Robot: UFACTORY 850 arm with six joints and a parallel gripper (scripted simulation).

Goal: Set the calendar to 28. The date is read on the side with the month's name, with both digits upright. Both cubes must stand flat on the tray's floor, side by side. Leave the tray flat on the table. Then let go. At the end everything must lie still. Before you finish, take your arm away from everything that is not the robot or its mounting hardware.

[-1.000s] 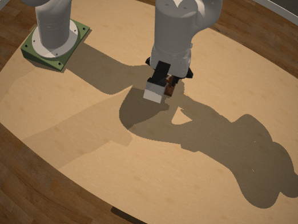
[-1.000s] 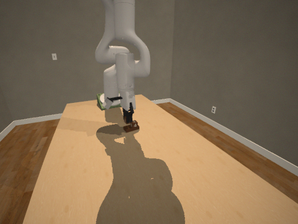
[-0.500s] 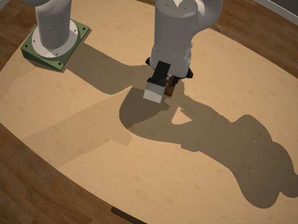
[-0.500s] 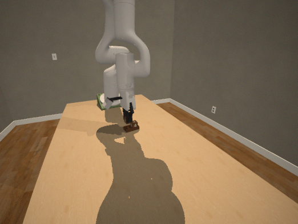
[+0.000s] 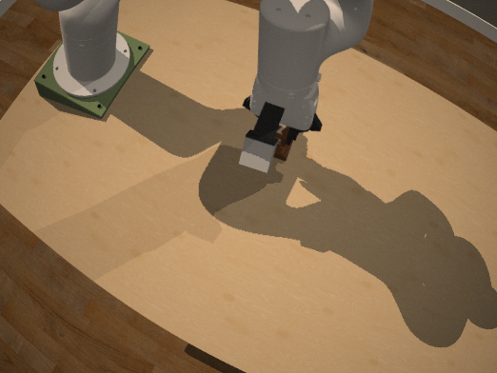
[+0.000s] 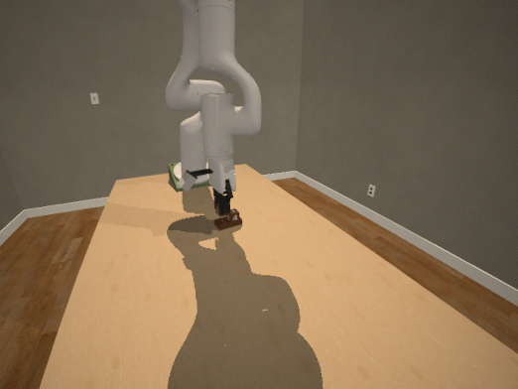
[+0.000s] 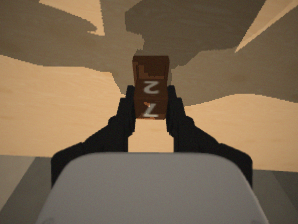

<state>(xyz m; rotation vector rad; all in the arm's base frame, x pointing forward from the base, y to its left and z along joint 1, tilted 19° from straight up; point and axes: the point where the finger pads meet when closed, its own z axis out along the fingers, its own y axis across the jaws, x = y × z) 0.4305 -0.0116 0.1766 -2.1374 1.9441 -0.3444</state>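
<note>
Right now the tray is 6 cm below my hand and 2 cm to the left of it.
</note>
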